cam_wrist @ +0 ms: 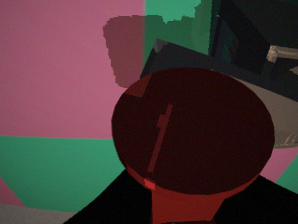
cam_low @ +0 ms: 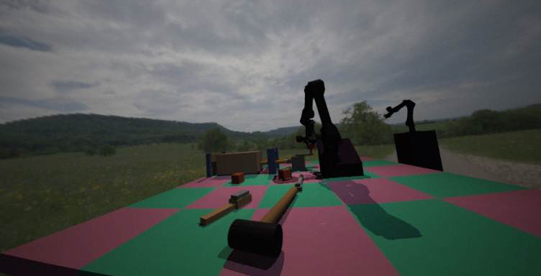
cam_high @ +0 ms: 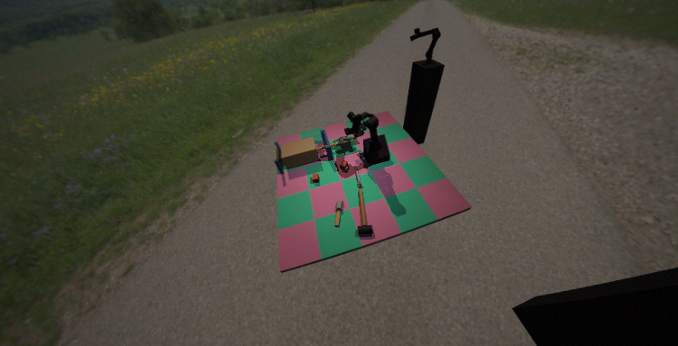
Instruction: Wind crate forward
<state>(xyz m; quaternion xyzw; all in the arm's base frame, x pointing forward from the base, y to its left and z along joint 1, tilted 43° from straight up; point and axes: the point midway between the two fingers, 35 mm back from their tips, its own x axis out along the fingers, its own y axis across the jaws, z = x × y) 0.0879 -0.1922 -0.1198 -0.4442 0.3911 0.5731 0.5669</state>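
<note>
My gripper tip is 26 cm short of the frame, 1 cm to the left of it and 3 cm above it. The rest, counted from my gripper tip: grey winch 8 cm ahead, 2 cm to the right, 10 cm below; then red knob 2 cm to the left; then winch handle 3 cm ahead, 1 cm to the left, 3 cm below.
</note>
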